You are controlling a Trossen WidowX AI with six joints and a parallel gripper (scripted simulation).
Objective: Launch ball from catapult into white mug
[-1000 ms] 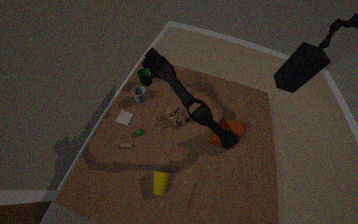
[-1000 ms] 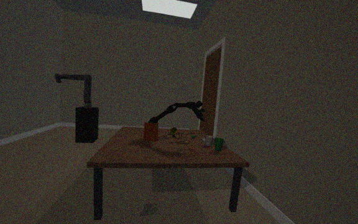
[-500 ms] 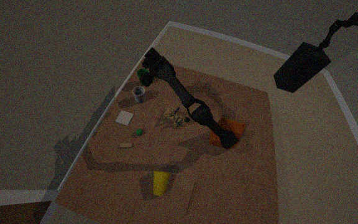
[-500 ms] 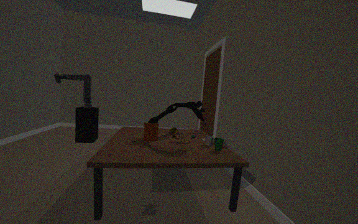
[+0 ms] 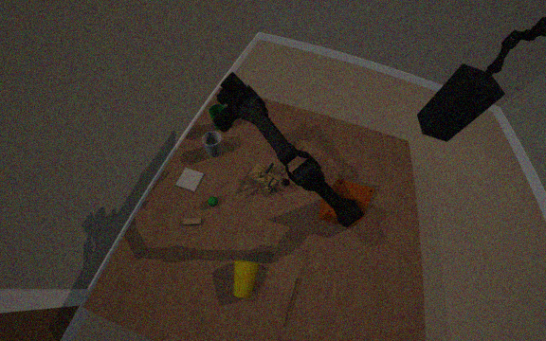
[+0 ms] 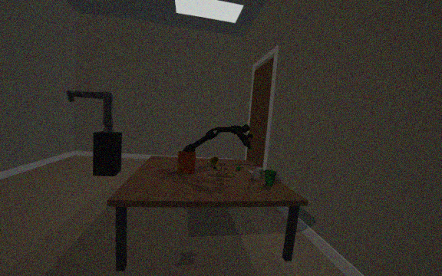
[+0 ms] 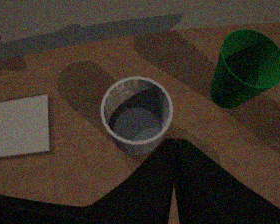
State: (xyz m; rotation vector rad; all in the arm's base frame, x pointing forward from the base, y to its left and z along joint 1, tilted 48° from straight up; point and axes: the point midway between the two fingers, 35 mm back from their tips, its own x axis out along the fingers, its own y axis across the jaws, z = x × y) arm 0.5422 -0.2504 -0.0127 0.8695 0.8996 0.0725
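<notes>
Right now the dark ball is 31 cm behind my gripper tip, 11 cm to the left of it and 21 cm below it. Also, from my gripper tip: white mug (9 cm ahead, 24 cm below); green cup (12 cm ahead, 17 cm to the right, 24 cm below); wooden catapult (24 cm behind, 11 cm to the left, 22 cm below).
</notes>
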